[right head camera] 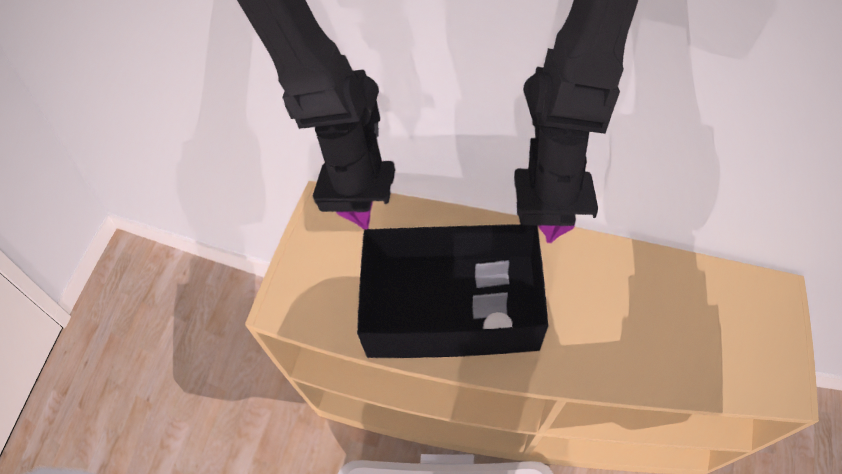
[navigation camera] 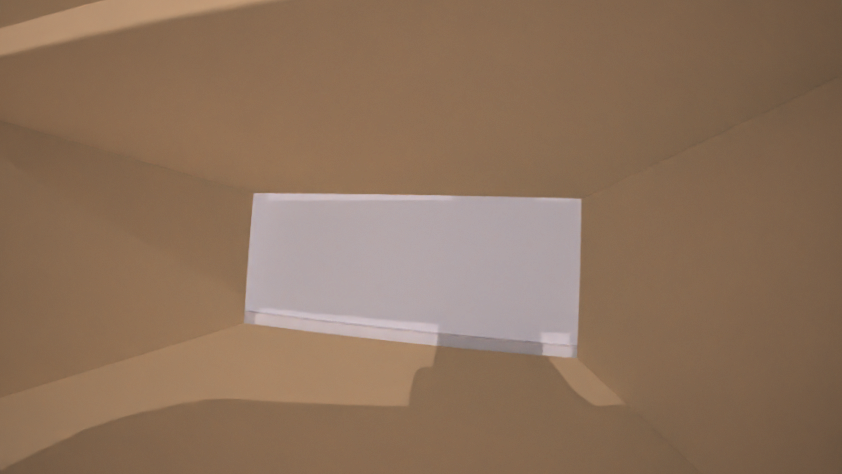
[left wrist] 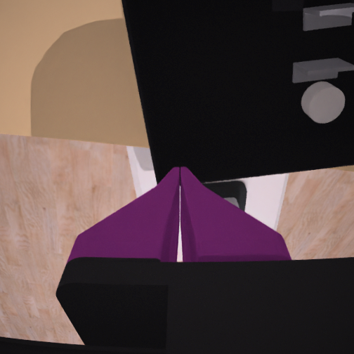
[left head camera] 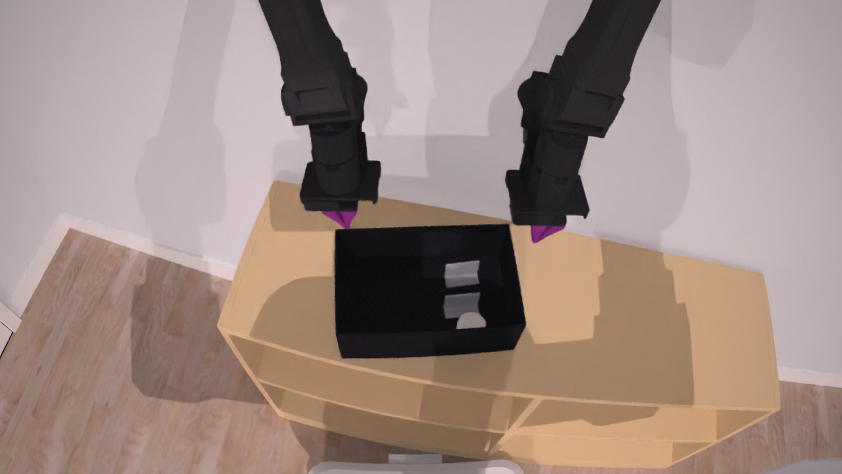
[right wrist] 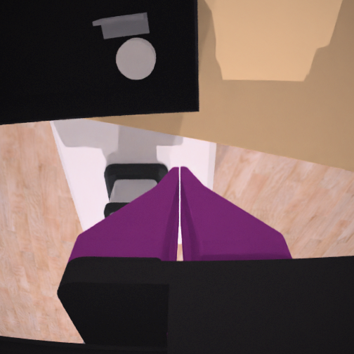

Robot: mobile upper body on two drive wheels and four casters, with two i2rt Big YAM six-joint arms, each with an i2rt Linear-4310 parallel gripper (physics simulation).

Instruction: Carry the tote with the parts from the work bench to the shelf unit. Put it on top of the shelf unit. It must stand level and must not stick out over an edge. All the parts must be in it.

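Places are measured from the left arm's base along level axes (x ahead, y left, z up), in millimetres.
Where they show: left gripper, fingertip midpoint: (right head camera: 366,225) (left head camera: 347,225); right gripper, fingertip midpoint: (right head camera: 548,239) (left head camera: 534,239).
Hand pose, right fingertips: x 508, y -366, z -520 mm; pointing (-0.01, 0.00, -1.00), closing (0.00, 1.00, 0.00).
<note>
After its pixels a point has its place.
The black tote (left head camera: 424,344) @[z -746, x 461, y -229 mm] (right head camera: 447,343) @[z -742, x 461, y -228 mm] (left wrist: 225,125) (right wrist: 60,85) stands on the top board of the wooden shelf unit (left head camera: 730,329) @[z -800, x 456, y -924 mm] (right head camera: 765,329) @[z -800, x 467, y -929 mm] and looks level. Its lower front-left corner is very close to the board's front edge; whether it sticks out I cannot tell. In it lie two grey angled parts (left head camera: 461,274) @[z -788, x 620, y -302 mm] (left head camera: 461,305) @[z -788, x 556, y -298 mm] (right head camera: 492,273) @[z -786, x 621, y -302 mm] (right head camera: 489,305) @[z -787, x 556, y -297 mm] and a round part (left head camera: 471,321) @[z -773, x 516, y -311 mm] (right head camera: 497,321) @[z -773, x 517, y -310 mm] (left wrist: 323,102) (right wrist: 136,58). My left gripper (left head camera: 348,227) @[z -567, x 564, y -114 mm] (right head camera: 367,227) @[z -567, x 564, y -114 mm] (left wrist: 179,177) is shut and empty near the back-left corner, my right gripper (left head camera: 535,240) @[z -520, x 508, y -366 mm] (right head camera: 549,240) @[z -520, x 508, y -366 mm] (right wrist: 179,177) likewise near the back-right corner.
A pale wall (left head camera: 459,158) @[z -692, x 815, y -303 mm] (right head camera: 483,158) @[z -696, x 818, y -288 mm] stands behind the shelf unit. Wooden floor (left head camera: 70,353) @[z -1410, x 617, y 1034 mm] (right head camera: 117,353) @[z -1409, x 602, y 1014 mm] shows at the left. A white base (left wrist: 265,195) (right wrist: 75,175) shows below the shelf edge. The navigation camera looks into a shelf compartment (navigation camera: 412,117) @[z -1084, x 516, y -232 mm].
</note>
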